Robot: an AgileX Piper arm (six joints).
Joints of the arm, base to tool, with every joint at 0 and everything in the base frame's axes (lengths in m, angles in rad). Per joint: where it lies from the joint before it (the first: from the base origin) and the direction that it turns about. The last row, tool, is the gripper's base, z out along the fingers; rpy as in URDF.
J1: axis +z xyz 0 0 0.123
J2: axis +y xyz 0 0 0
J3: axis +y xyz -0.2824 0 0.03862
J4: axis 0.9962 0 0.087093 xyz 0.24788 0 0.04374
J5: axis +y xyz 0 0 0
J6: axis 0.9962 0 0.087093 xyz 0.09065 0 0.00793
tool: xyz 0 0 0 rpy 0 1.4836 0
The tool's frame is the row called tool.
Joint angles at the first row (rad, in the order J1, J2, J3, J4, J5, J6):
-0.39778, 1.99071, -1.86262, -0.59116, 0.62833, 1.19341
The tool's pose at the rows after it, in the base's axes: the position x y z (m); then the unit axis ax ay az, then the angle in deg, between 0 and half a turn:
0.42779 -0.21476 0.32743 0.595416 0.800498 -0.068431 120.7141
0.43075 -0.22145 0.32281 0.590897 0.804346 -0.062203 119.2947
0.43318 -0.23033 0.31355 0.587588 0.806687 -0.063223 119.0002
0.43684 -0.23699 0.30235 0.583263 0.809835 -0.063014 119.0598
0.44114 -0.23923 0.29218 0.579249 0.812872 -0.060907 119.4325
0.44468 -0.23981 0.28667 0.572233 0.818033 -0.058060 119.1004
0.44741 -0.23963 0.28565 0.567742 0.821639 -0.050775 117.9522
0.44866 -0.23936 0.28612 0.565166 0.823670 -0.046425 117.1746
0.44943 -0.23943 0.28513 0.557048 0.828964 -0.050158 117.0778
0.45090 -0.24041 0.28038 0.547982 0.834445 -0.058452 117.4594
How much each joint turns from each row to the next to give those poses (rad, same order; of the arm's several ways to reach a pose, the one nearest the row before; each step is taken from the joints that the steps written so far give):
-0.01109, 0.00889, -0.00001, 0.02127, -0.04652, 0.00000
-0.01493, 0.01586, 0.00005, 0.00413, -0.05027, -0.00821
-0.01753, 0.02358, -0.00001, -0.00001, -0.03506, -0.00879
-0.01167, 0.02668, -0.00002, 0.00002, -0.03086, -0.00682
-0.00191, 0.02278, 0.00001, 0.00000, -0.01893, -0.00158
0.00000, 0.01389, 0.00001, -0.00003, -0.02339, -0.00695
0.00000, 0.00587, -0.00001, -0.00001, -0.03038, 0.00027
-0.00001, 0.00132, 0.00000, 0.00003, -0.01757, -0.00003
-0.00001, 0.00276, -0.00005, 0.00004, -0.00612, -0.01685
0.00001, 0.01006, 0.00001, -0.01261, -0.00244, -0.00941

